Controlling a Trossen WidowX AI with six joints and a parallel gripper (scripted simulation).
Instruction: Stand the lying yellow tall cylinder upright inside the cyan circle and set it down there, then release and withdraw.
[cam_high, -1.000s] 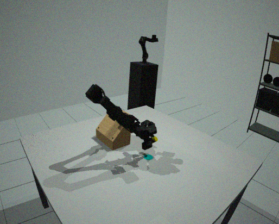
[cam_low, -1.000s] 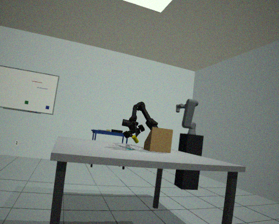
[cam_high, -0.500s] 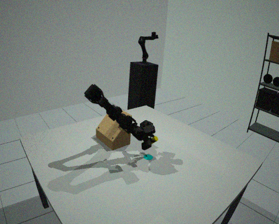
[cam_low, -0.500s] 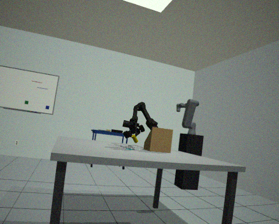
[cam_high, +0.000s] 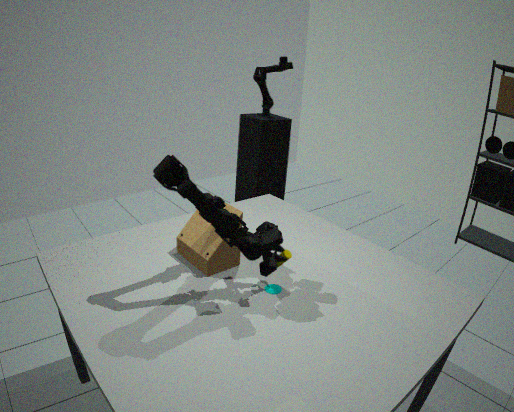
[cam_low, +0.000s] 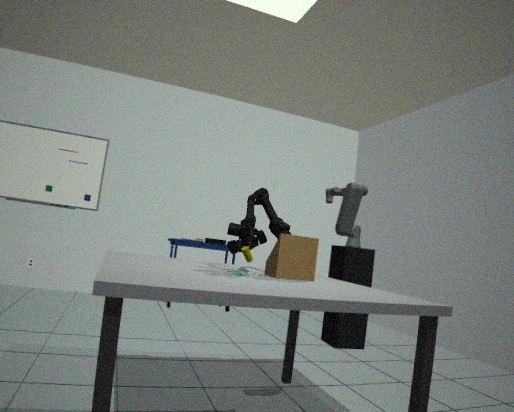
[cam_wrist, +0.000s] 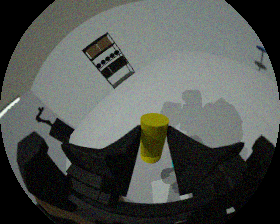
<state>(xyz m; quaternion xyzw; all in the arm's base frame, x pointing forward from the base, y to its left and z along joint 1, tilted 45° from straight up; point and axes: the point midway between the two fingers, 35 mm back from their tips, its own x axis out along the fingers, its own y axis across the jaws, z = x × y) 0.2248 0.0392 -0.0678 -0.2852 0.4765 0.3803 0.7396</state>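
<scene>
My gripper tip is now 12 cm above the cyan circle, 5 cm to the left of it and 1 cm short of it. From my gripper tip the other things lie so: yellow tall cylinder: 2 cm below, 1 cm behind.
</scene>
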